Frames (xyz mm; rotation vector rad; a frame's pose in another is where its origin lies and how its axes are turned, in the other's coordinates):
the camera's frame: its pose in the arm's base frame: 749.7 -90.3 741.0 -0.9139 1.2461 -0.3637
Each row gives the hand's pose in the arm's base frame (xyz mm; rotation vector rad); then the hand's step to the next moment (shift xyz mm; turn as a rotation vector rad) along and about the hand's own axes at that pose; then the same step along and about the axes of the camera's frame.
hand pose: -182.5 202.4 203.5 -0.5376 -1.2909 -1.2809
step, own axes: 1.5 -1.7 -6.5 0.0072 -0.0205 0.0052
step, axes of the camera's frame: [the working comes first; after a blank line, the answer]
step, axes of the arm's base frame: 0.7 -6.8 -1.1 -0.0219 -0.0042 0.0010

5.6 -3.5 -2.0 -0.0048 0.0017 -0.0218
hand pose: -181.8 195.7 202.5 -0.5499 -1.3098 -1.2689
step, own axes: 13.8 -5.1 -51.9 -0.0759 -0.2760 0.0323
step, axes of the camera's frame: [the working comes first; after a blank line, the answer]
step, axes of the arm's base frame: 12.9 -52.3 -2.8 -0.2427 -0.0266 -0.1528

42.0 -32.7 -8.8 0.0401 0.1556 -0.2391
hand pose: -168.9 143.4 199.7 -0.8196 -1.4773 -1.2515
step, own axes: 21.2 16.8 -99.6 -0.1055 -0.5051 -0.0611
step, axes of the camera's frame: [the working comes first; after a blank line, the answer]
step, axes of the arm's base frame: 35.2 -94.4 22.5 -0.4227 -0.1682 -0.2511

61.6 -82.7 -3.9 0.1438 0.1853 -0.4637
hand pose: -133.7 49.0 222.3 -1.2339 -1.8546 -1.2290
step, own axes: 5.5 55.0 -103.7 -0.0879 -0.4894 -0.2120
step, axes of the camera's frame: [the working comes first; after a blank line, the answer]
step, axes of the arm's base frame: 46.4 -85.0 66.5 -0.4180 -0.2976 -0.1701

30.1 -113.0 11.7 0.1817 0.0438 -0.5072
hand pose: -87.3 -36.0 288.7 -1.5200 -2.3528 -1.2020
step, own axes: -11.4 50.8 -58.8 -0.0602 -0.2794 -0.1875
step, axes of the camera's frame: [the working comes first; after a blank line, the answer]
step, axes of the arm's base frame: 27.7 -37.0 63.5 -0.2549 -0.2207 -0.0562

-7.0 -77.1 13.3 0.1069 -0.0332 -0.3230
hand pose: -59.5 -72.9 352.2 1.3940 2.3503 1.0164
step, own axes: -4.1 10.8 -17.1 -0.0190 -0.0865 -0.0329
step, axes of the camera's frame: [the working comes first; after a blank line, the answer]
step, axes of the arm's base frame: 0.8 -7.8 19.1 -0.0659 -0.0574 -0.0359

-6.8 -19.4 -1.6 0.0418 0.0074 -0.0844
